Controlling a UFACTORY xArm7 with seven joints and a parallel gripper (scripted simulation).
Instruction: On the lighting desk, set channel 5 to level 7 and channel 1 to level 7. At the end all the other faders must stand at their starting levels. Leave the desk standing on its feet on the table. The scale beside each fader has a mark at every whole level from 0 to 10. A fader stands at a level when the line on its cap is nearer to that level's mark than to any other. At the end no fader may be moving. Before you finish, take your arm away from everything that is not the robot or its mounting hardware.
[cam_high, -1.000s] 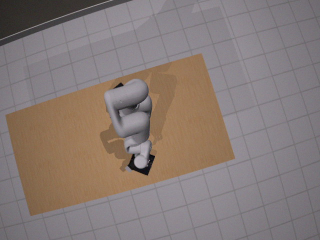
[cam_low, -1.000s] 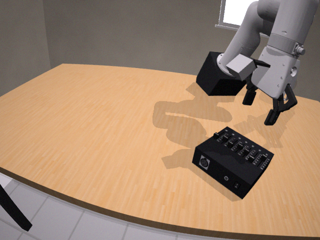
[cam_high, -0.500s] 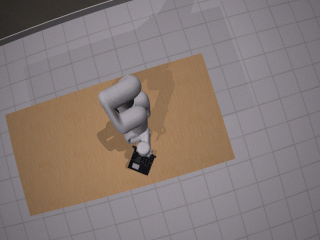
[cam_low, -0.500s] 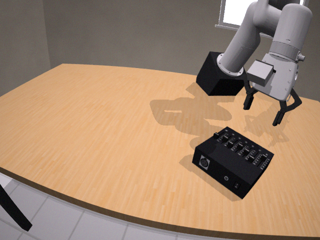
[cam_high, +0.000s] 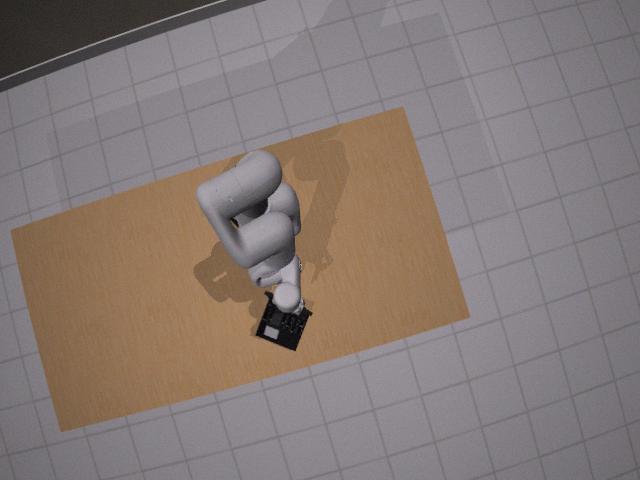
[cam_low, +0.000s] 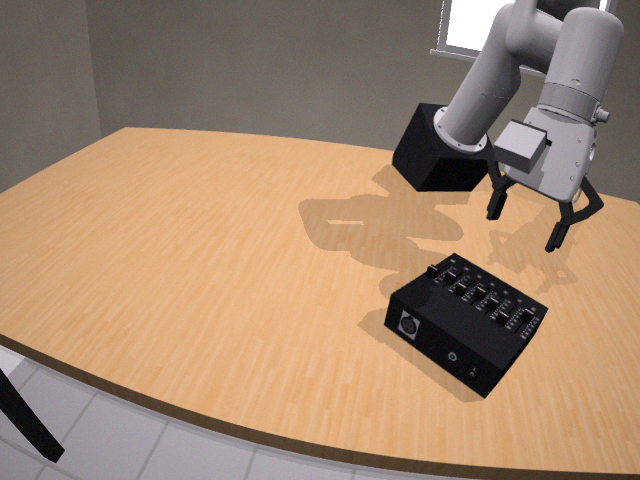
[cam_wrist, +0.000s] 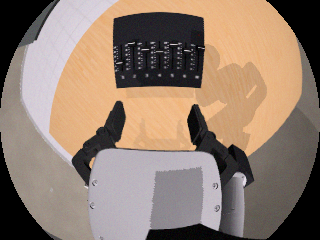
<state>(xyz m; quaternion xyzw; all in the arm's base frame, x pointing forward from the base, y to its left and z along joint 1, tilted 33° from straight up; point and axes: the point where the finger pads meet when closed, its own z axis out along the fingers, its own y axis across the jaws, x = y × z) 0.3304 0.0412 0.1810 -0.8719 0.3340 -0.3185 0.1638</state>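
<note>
Right now my hand is 90 mm short of the fader, 70 mm above it and 20 mm to the right of it.
</note>
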